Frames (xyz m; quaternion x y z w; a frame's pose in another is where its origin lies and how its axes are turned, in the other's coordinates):
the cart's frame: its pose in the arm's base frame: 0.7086 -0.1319 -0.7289 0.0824 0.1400 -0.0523 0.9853
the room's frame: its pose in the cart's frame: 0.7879 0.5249 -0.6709 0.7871 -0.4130 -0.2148 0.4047
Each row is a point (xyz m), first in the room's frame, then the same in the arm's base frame.
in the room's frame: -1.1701 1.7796 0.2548
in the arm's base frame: 0.1230 0.5946 0.2428
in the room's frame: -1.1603 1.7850 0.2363
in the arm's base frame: 0.1416 0.5893 0.2525
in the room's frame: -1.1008 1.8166 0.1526
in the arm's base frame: 0.2304 0.5496 0.2982
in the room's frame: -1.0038 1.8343 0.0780
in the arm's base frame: 0.3316 0.4812 0.3174
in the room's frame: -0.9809 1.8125 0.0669
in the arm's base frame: 0.3571 0.4743 0.2968
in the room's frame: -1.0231 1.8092 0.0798
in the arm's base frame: 0.3286 0.5080 0.3006
